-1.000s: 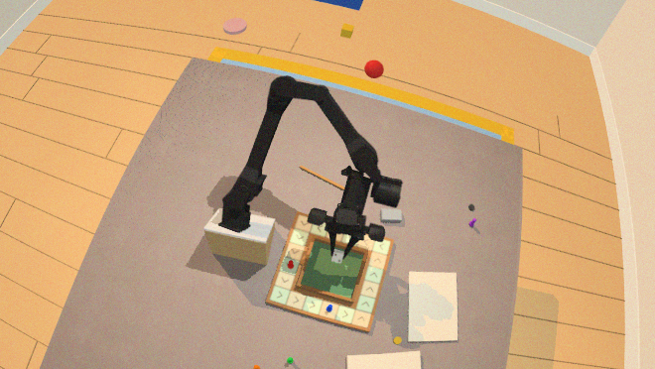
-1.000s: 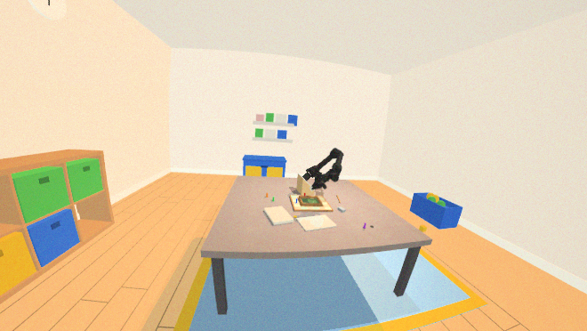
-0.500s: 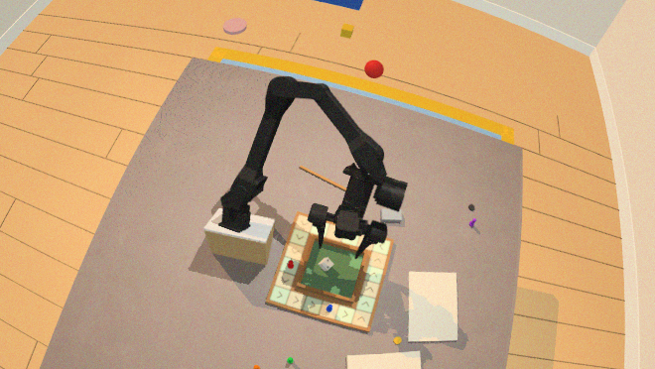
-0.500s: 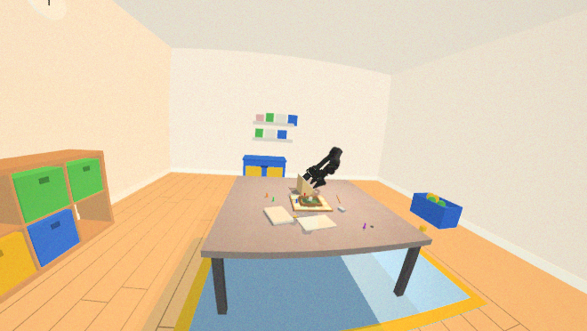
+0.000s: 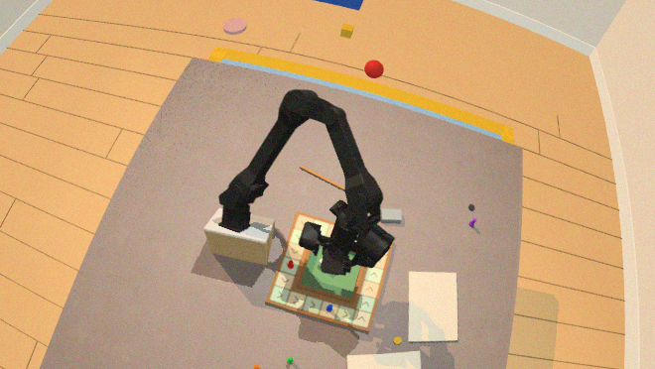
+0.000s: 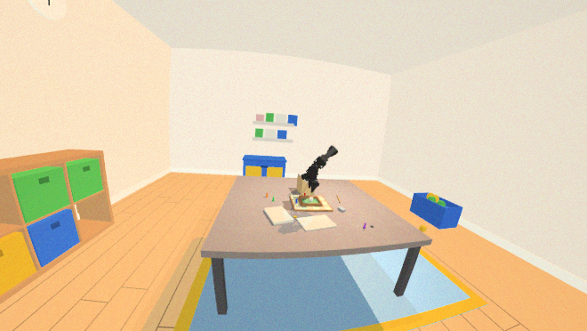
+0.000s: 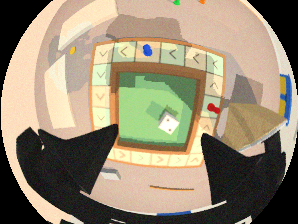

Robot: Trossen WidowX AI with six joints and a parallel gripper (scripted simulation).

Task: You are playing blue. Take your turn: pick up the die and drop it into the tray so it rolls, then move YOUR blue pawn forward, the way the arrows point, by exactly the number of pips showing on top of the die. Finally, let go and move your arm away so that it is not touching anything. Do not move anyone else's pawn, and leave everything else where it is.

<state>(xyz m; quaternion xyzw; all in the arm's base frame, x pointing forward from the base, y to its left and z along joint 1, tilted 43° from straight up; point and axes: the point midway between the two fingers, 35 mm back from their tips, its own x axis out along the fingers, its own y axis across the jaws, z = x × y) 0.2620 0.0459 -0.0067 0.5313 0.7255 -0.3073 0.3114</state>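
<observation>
My gripper tip is 40 mm short of the blue pawn, 100 mm to the left of it and 80 mm above it. From my gripper tip the other things lie so: red pawn (100 mm behind, 30 mm to the right, 80 mm below); white die (20 mm behind, 20 mm to the left, 80 mm below); green-floored tray (10 mm ahead, 10 mm to the left, 100 mm below).
</observation>
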